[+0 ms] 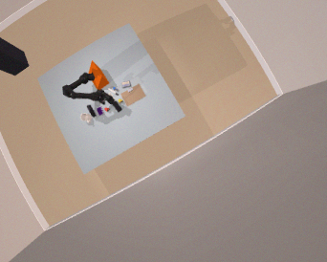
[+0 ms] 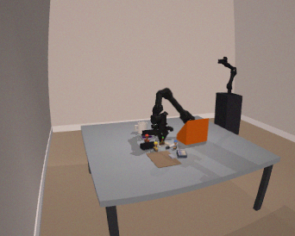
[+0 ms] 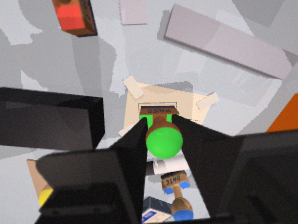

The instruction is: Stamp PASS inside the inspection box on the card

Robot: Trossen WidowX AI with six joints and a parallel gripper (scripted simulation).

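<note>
Right now my gripper tip is right at the green-knobbed stamp. The rest, counted from my gripper tip: long grey bar 50 mm behind, 80 mm to the right, 20 mm below; then cream card 10 mm behind, 30 mm below; then red-knobbed stamp 90 mm ahead, 70 mm to the right.
</note>
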